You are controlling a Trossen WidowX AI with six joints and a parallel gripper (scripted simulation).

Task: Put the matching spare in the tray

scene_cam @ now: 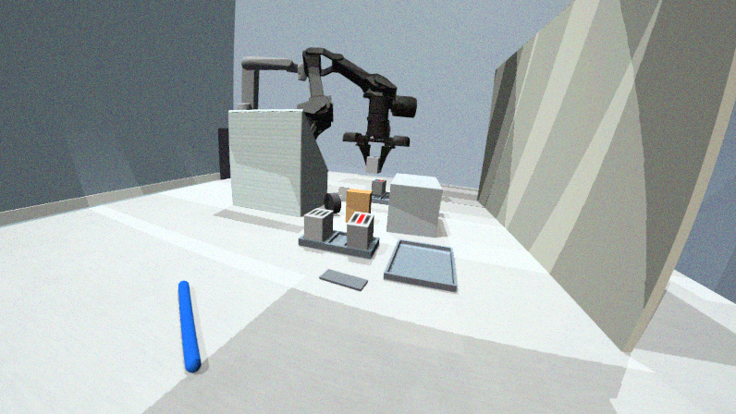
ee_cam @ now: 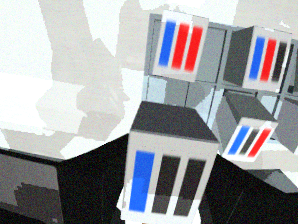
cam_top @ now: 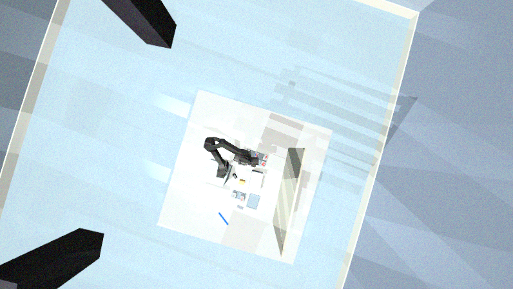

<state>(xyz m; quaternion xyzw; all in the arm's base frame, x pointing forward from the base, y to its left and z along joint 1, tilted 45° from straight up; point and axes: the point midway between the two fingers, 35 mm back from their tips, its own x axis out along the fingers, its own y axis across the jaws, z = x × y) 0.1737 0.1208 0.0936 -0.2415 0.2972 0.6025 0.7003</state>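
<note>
My gripper tip is now 37 cm to the left of the grey tray, 14 cm short of it and 9 cm above it. Round my gripper tip: grey spare block 2 cm above; then mounted unit 16 cm to the right, 12 cm ahead, 4 cm below; then orange box 21 cm to the right, 6 cm below.
</note>
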